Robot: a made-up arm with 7 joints. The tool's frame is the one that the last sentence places.
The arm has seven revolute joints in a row. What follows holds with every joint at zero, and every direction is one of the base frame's. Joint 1 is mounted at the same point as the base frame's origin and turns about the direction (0.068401, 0.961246, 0.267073). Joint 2 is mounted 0.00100 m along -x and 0.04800 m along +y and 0.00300 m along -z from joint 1 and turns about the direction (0.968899, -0.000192, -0.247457). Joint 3 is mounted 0.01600 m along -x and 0.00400 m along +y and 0.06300 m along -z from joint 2 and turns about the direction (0.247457, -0.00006, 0.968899). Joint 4 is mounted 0.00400 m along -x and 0.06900 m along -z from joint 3 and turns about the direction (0.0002, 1, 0.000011). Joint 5 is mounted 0.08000 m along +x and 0.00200 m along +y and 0.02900 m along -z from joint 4 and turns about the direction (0.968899, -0.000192, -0.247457). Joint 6 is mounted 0.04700 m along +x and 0.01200 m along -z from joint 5 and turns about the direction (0.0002, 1, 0.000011). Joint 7 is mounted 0.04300 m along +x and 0.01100 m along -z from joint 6 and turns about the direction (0.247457, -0.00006, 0.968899). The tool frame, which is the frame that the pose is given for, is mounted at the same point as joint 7; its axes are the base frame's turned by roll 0.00, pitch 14.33 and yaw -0.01 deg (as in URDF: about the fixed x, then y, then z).
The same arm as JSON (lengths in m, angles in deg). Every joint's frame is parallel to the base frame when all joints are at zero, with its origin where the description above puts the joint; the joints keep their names.
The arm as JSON. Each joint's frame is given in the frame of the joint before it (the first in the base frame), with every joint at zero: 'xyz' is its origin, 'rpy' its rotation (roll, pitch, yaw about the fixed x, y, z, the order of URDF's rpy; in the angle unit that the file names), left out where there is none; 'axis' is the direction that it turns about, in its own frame. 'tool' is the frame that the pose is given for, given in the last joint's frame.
{
  "units": {
    "length": "m",
    "angle": "deg"
  },
  "joints": [
    {
      "name": "joint 1",
      "type": "revolute",
      "origin": {
        "xyz": [
          0.0,
          0.0,
          0.0
        ]
      },
      "axis": [
        0.068403,
        0.961235,
        0.26711
      ]
    },
    {
      "name": "joint 2",
      "type": "revolute",
      "origin": {
        "xyz": [
          -0.001,
          0.048,
          -0.003
        ]
      },
      "axis": [
        0.968889,
        -0.0002,
        -0.247497
      ]
    },
    {
      "name": "joint 3",
      "type": "revolute",
      "origin": {
        "xyz": [
          -0.016,
          0.004,
          -0.063
        ]
      },
      "axis": [
        0.247497,
        -0.0001,
        0.968889
      ]
    },
    {
      "name": "joint 4",
      "type": "revolute",
      "origin": {
        "xyz": [
          -0.004,
          0.0,
          -0.069
        ]
      },
      "axis": [
        0.0002,
        1.0,
        0.0
      ]
    },
    {
      "name": "joint 5",
      "type": "revolute",
      "origin": {
        "xyz": [
          0.08,
          0.002,
          -0.029
        ]
      },
      "axis": [
        0.968889,
        -0.0002,
        -0.247497
      ]
    },
    {
      "name": "joint 6",
      "type": "revolute",
      "origin": {
        "xyz": [
          0.047,
          0.0,
          -0.012
        ]
      },
      "axis": [
        0.0002,
        1.0,
        0.0
      ]
    },
    {
      "name": "joint 7",
      "type": "revolute",
      "origin": {
        "xyz": [
          0.043,
          0.0,
          -0.011
        ]
      },
      "axis": [
        0.247497,
        -0.0001,
        0.968889
      ]
    }
  ],
  "tool": {
    "origin": {
      "xyz": [
        0.0,
        0.0,
        0.0
      ],
      "rpy": [
        0.0,
        14.33,
        -0.01
      ]
    }
  }
}

